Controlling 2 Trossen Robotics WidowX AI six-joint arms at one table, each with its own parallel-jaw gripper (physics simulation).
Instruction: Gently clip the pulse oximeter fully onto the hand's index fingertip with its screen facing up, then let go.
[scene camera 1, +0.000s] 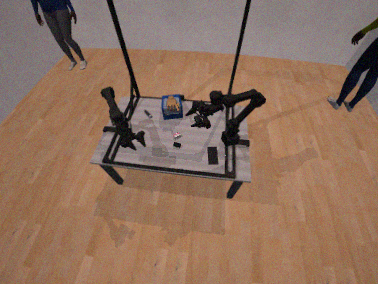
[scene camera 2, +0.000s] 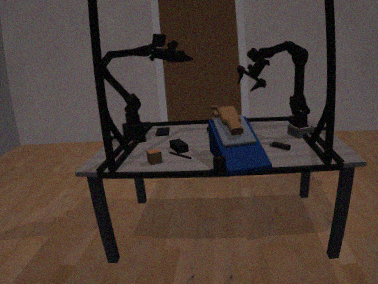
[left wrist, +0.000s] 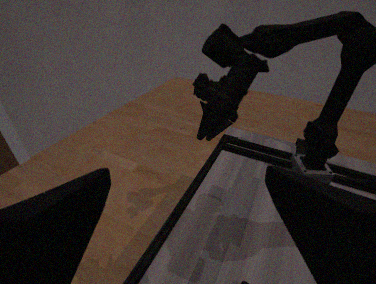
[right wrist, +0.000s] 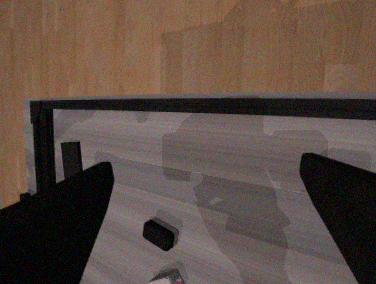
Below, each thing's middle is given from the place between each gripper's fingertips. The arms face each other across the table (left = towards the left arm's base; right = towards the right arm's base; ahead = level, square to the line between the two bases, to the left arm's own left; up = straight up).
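Scene:
Blue stand (scene camera 2: 242, 159), measured from my right hand: 590 mm behind, 70 mm to the left, 170 mm below.
From my left hand, the blue stand is 48 cm behind, 23 cm to the right and 36 cm below.

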